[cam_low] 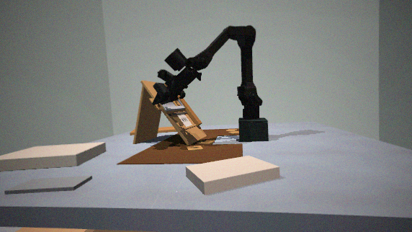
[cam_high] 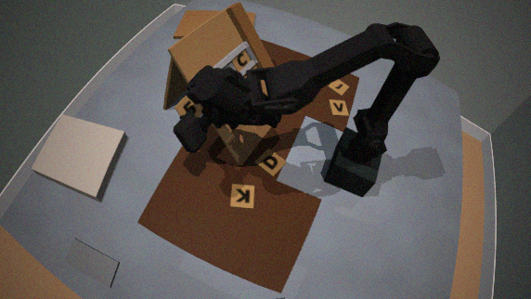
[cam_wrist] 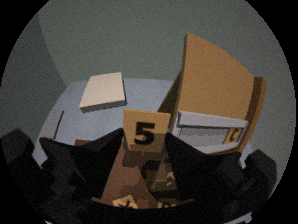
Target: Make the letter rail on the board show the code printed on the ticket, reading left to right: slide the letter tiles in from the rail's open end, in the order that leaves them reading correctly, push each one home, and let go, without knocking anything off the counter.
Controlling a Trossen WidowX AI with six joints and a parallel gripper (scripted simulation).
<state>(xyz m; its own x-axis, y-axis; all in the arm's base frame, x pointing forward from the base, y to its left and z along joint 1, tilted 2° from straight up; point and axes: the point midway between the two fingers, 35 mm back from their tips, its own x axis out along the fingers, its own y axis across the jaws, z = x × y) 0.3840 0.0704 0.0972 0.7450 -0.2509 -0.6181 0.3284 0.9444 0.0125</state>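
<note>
Now: the white ticket 100 mm behind my gripper tip, 140 mm to the right of it and 80 mm below it. The rest, counted from my gripper tip: thin grey plate 180 mm ahead, 390 mm to the left, 180 mm below; then brown mat 210 mm behind, 100 mm to the right, 180 mm below; then beige block 350 mm ahead, 120 mm to the left, 160 mm below.
</note>
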